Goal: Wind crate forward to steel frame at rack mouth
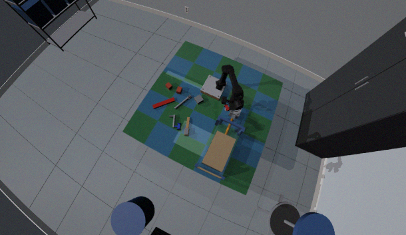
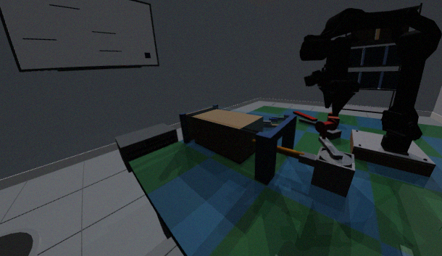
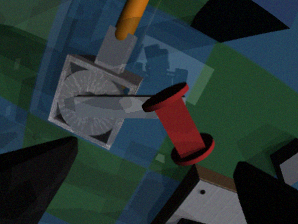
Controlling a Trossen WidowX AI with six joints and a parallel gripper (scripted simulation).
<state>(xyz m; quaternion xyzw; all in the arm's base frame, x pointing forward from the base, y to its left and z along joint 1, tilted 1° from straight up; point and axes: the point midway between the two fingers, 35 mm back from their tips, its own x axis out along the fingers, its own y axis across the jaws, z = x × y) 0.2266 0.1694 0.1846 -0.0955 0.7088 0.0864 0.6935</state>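
Now: gripper tip 1 cm short of the red knob, 2 cm to the left of it and 7 cm above it. From my gripper tip the other things lie so: grey crank arm (1 cm behind, 2 cm to the left, 10 cm below); blue steel frame (13 cm ahead, 7 cm to the left, 10 cm below); grey winch (5 cm behind, 7 cm to the left, 17 cm below).
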